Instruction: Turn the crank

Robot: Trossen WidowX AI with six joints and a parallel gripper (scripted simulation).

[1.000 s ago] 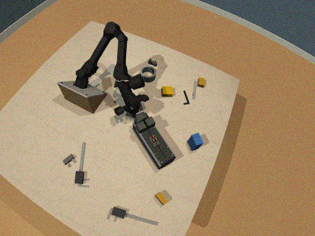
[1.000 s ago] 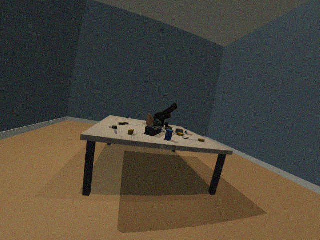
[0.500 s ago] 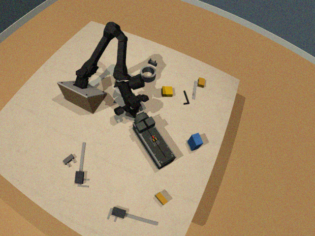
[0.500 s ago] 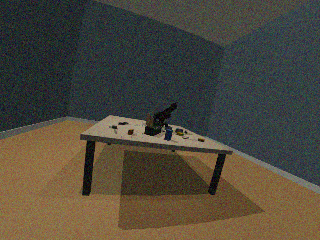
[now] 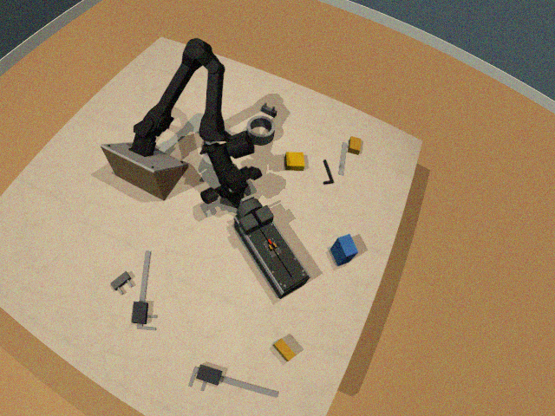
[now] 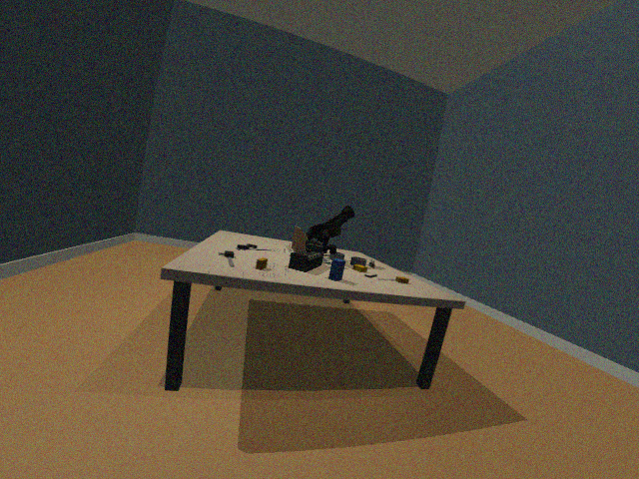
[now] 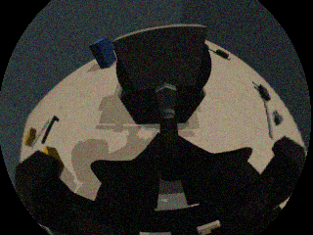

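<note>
Now: the red pointer 120 mm ahead of my gripper tip, 90 mm to the right of it and 50 mm above it. The rest, counted from my gripper tip: yellow block: 90 mm ahead, 250 mm to the left, 20 mm below; black hex key: 210 mm ahead, 250 mm to the left, 30 mm below; crank handle: 20 mm behind, 10 mm to the left, 30 mm above.
</note>
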